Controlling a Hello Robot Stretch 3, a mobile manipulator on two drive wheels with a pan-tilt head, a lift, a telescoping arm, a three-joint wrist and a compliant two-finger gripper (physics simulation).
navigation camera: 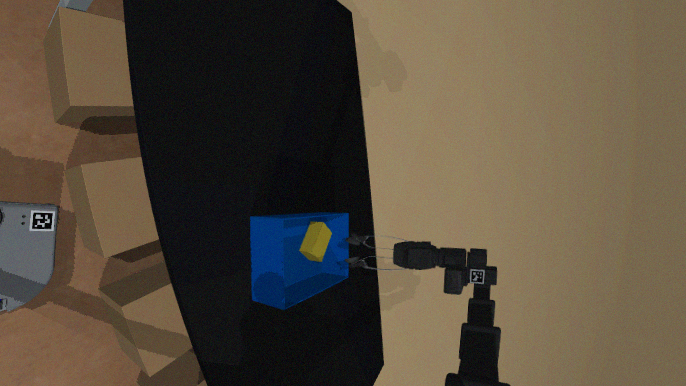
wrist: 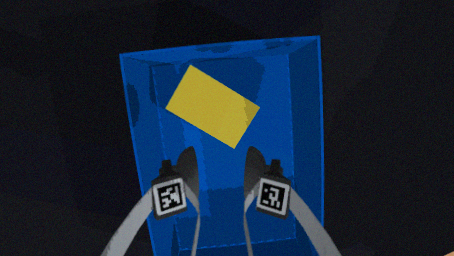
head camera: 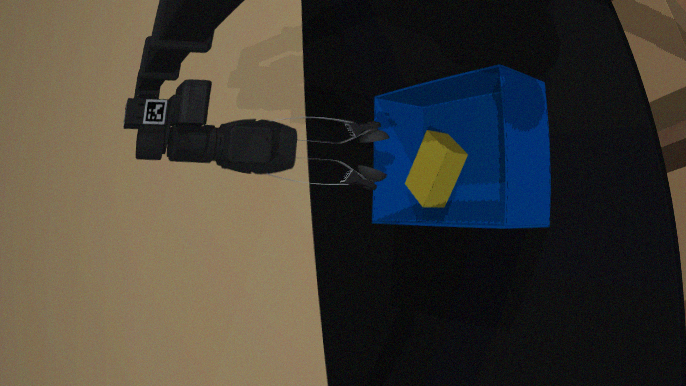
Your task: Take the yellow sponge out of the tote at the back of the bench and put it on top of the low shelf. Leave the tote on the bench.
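Places are measured from the robot's base along level axes (x left, y back, z up), in millimetres.
Pixels of known places: gripper, fingertip midpoint: (navigation camera: 345, 249) (wrist: 221, 164) (head camera: 385, 156).
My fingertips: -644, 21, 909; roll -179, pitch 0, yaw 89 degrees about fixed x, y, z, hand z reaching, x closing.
Note:
For each thing: its top centre in the pictures, then the offset to it from my fingertips, as dx, dy, dz. Level surfaces: height alone.
- yellow sponge at its top centre: (wrist: 212, 107) (head camera: 425, 168) (navigation camera: 322, 242) -40, -9, -99
- blue tote at its top centre: (wrist: 233, 188) (head camera: 432, 150) (navigation camera: 321, 253) +43, +13, -47
- black bench at its surface level: dz -147
The yellow sponge (head camera: 435, 170) (navigation camera: 316, 241) (wrist: 212, 106) lies at a slant inside the blue tote (head camera: 526, 180) (navigation camera: 266, 247) (wrist: 306, 125). The tote stands on the black bench (head camera: 425, 310) (navigation camera: 235, 125) (wrist: 395, 125). My gripper (head camera: 383, 155) (navigation camera: 350, 251) (wrist: 221, 164) is partly open, with its fingers apart and no object between them. In the head view its fingertips overlap the tote's left edge, to the left of the sponge. In the wrist view the sponge lies ahead of the fingertips, apart from them. I cannot tell which surface is the low shelf.
Several tan block-like objects (navigation camera: 100, 60) (navigation camera: 120, 205) stand along the left side of the bench in the navigation view. My grey base (navigation camera: 30, 255) is at the far left there. A broad tan surface (head camera: 150, 275) (navigation camera: 525, 125) lies beyond the bench's straight edge, below or beside my arm.

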